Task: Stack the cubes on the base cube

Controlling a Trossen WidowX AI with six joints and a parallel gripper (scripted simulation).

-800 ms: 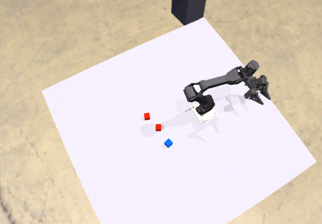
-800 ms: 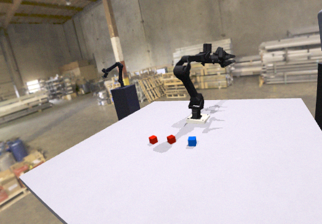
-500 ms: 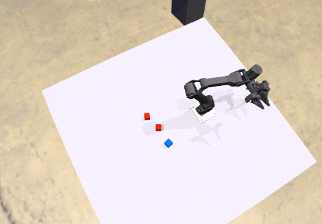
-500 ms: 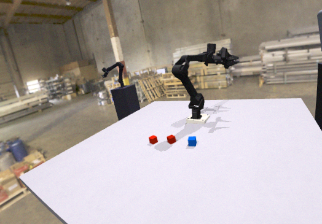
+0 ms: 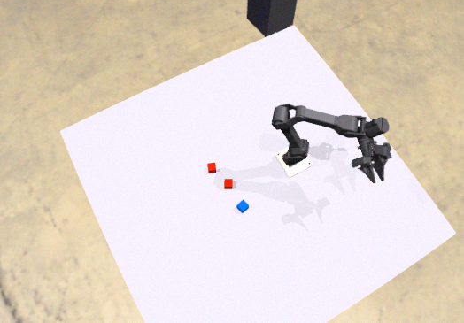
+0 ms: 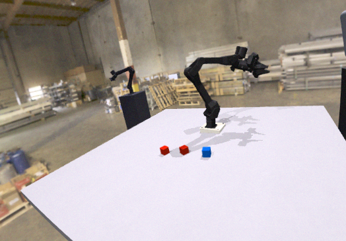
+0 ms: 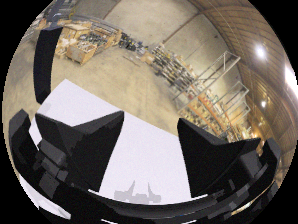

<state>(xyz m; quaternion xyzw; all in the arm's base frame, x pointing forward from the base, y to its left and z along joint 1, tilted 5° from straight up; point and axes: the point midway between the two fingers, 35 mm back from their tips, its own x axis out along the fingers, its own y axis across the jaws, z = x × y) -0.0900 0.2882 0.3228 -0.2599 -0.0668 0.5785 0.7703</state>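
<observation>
My gripper tip is now 39 cm short of the blue base cube, 29 cm to the left of it and 29 cm above it. The rest, counted from my gripper tip: red cube (51 cm to the right, 39 cm ahead, 29 cm below).
</observation>
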